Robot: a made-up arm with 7 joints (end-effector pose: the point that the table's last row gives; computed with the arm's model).
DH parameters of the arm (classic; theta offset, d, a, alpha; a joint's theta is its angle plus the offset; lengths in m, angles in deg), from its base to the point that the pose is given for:
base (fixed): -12.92 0 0.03 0
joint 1: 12.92 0.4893 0.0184 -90
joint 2: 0 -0.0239 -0.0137 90
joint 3: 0 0.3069 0.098 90
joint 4: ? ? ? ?
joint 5: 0 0.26 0.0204 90
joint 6: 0 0.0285 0.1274 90
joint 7: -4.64 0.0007 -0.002 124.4
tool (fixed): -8.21 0.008 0 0
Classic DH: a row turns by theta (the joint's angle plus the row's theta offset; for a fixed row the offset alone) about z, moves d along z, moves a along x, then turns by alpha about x.
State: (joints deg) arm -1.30 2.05 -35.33 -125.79 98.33 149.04 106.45
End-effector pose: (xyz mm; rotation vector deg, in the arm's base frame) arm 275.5 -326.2 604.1 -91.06 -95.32 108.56
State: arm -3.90 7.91 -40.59 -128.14 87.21 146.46 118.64
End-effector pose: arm 244.9 -364.1 582.0 -77.73 -88.80 103.80
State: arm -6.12 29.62 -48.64 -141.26 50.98 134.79 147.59
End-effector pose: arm 195.7 -386.5 472.3 -19.79 -72.56 89.58
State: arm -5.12 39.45 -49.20 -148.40 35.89 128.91 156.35
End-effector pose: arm 174.0 -361.1 416.2 7.75 -63.54 80.83
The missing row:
joint 4: 0 0.0035 -0.0499 -90
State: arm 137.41 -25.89 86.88 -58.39 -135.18 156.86 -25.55
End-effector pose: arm -13.7 -425.1 877.1 -79.08 111.53 91.03
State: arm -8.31 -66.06 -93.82 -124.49 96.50 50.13 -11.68
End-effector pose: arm -118.2 -433.4 593.6 88.22 -78.77 -26.89
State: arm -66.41 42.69 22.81 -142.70 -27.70 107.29 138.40
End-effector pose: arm 259.7 -254.9 280.8 94.70 -122.24 91.86
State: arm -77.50 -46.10 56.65 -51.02 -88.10 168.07 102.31
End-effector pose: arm 206.9 387.4 901.3 -46.68 -156.82 -54.21
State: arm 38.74 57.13 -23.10 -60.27 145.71 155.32 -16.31
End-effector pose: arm 590.8 175.9 445.9 32.48 7.56 -66.52
